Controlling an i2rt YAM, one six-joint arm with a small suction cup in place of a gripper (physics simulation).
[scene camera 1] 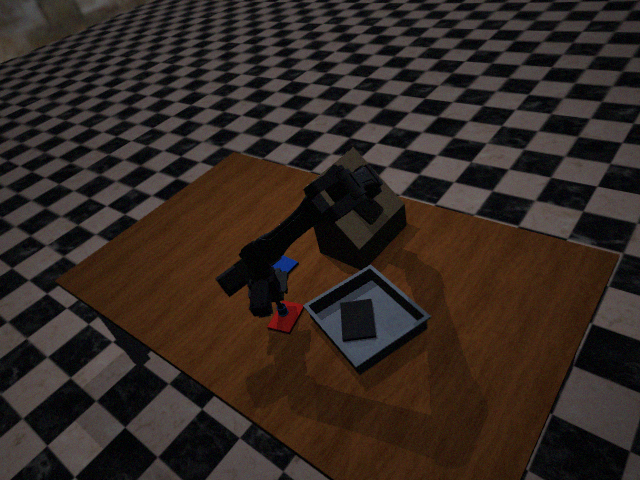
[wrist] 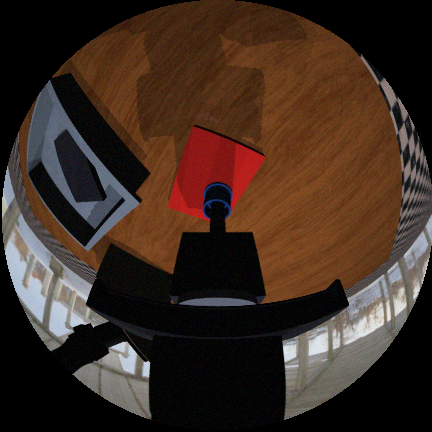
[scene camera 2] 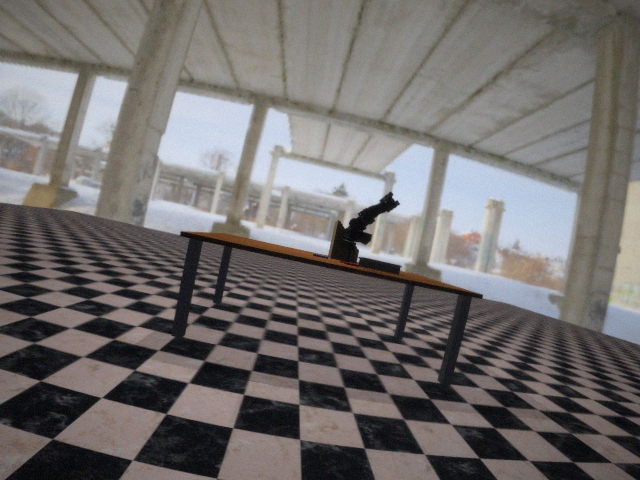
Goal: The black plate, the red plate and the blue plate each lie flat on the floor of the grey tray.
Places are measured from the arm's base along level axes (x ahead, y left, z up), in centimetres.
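Pixels of known places: hand, tool point: (scene camera 1: 284, 314) (wrist: 217, 190) (scene camera 2: 346, 263); arm's base, link origin: (wrist: 121, 328) (scene camera 2: 345, 234).
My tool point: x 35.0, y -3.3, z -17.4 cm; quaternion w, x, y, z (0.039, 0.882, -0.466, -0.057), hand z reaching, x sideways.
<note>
For each thing: its middle in the pictures, then the offset to it from my tool point. Level surfaces: height alone.
- red plate, body centre: (wrist: 209, 181) (scene camera 1: 286, 316) dx +0.8, dy +1.4, dz +0.4 cm
- wooden table, surface height: dz -0.1 cm
- grey tray, body centre: (wrist: 60, 170) (scene camera 1: 365, 316) (scene camera 2: 380, 265) dx -7.5, dy +22.0, dz +2.5 cm
- black plate, body centre: (wrist: 75, 166) (scene camera 1: 357, 319) dx -7.0, dy +19.8, dz +0.7 cm
- blue plate, body centre: (scene camera 1: 282, 264) dx -15.3, dy -13.0, dz +0.4 cm
The red plate (scene camera 1: 288, 321) (wrist: 213, 158) lies on the wooden table (scene camera 1: 196, 216) just left of the grey tray (scene camera 1: 330, 336) (wrist: 38, 116) (scene camera 2: 379, 265). My suction cup (scene camera 1: 282, 309) (wrist: 217, 200) presses down on the red plate near its near edge, with the plate still flat on the table. The black plate (scene camera 1: 357, 319) (wrist: 76, 169) lies flat on the tray floor. The blue plate (scene camera 1: 286, 264) lies on the table behind the arm, partly hidden by it; it does not show in the wrist view.
The arm's base sits on a brown box (scene camera 1: 361, 230) behind the tray. The arm (scene camera 1: 289, 227) (scene camera 2: 370, 214) reaches from it to the left front. The table's left and front edges lie well away from the plates.
</note>
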